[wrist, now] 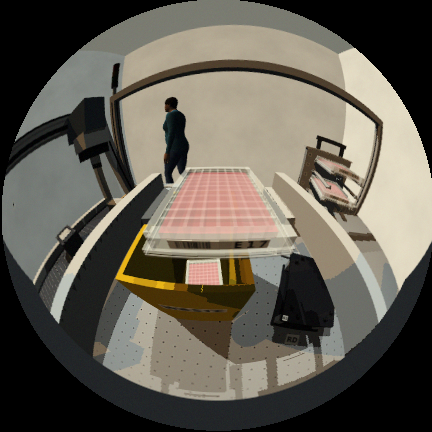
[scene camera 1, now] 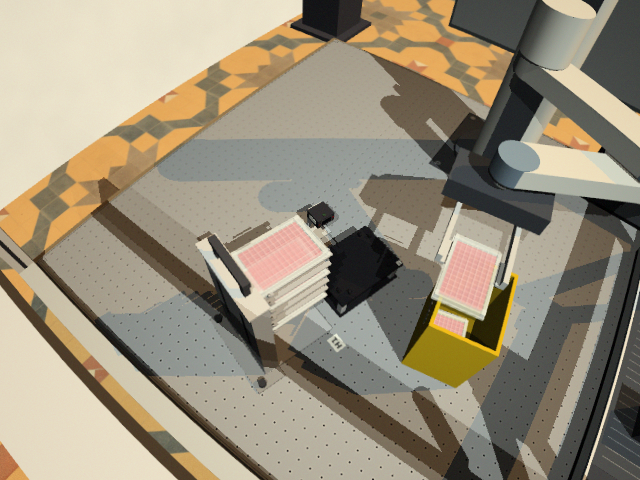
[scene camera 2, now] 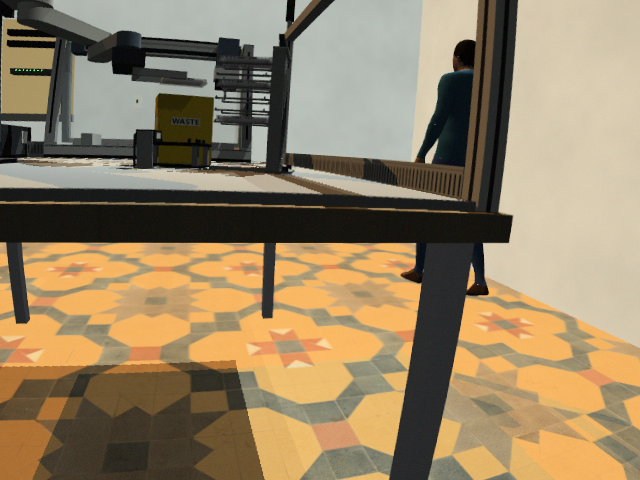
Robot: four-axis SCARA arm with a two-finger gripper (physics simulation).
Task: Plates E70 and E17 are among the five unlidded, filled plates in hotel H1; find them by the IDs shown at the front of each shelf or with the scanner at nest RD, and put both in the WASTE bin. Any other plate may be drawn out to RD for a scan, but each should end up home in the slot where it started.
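Places are measured from the arm's base along level axes (x ahead, y left, z up), in millimetres.
Pixels of known places: gripper, fingertip midpoint: (wrist: 217,180) (scene camera 1: 470,272) (scene camera 2: 184,78).
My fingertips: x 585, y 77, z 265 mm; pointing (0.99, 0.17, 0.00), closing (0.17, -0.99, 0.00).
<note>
For each thing: its top centre in the pictures, then the offset to it from my fingertips. "spot": a spot on its surface instead.
- Plate E17, top centre: (wrist: 217,184) (scene camera 1: 470,272) (scene camera 2: 183,79) 2 mm back, 0 mm left, 3 mm down
- yellow WASTE bin, top centre: (wrist: 190,221) (scene camera 1: 476,299) (scene camera 2: 184,97) 2 mm ahead, 33 mm left, 52 mm down
- pink filled plate, top centre: (scene camera 1: 443,339) (wrist: 203,281) 5 mm ahead, 35 mm left, 232 mm down
- top plate, top centre: (scene camera 1: 279,252) (scene camera 2: 248,60) (wrist: 338,164) 159 mm ahead, 248 mm right, 16 mm up
- black nest RD, top centre: (scene camera 1: 355,260) (wrist: 315,284) (scene camera 2: 174,138) 10 mm back, 199 mm right, 182 mm down
- small black scanner, top centre: (scene camera 1: 320,210) (scene camera 2: 148,129) 60 mm back, 326 mm right, 168 mm down
- H1 label, surface spot: (scene camera 1: 336,342) spot: 132 mm ahead, 139 mm right, 252 mm down
Plate E17 (scene camera 1: 469,268) (wrist: 252,244) is held level by my gripper (scene camera 1: 470,272) (wrist: 217,180); its ID shows on the front edge in the wrist view. The gripper is shut on it, over the opening of the yellow WASTE bin (scene camera 1: 449,356) (scene camera 2: 183,142) (wrist: 200,300) and above its rim. Another pink filled plate (scene camera 1: 450,324) (wrist: 203,272) lies inside the bin; its ID is not readable. Hotel H1 (scene camera 1: 266,330) (scene camera 2: 277,108) (wrist: 308,162) holds a top plate (scene camera 1: 284,253) with shelves below; their front IDs are not readable.
The black nest RD (scene camera 1: 361,268) (wrist: 305,295) stands between the hotel and the bin. The small black scanner (scene camera 1: 320,212) is behind it. The H1 label (scene camera 1: 336,342) lies on the deck. A person (scene camera 2: 452,113) (wrist: 175,135) stands beyond the bench frame.
</note>
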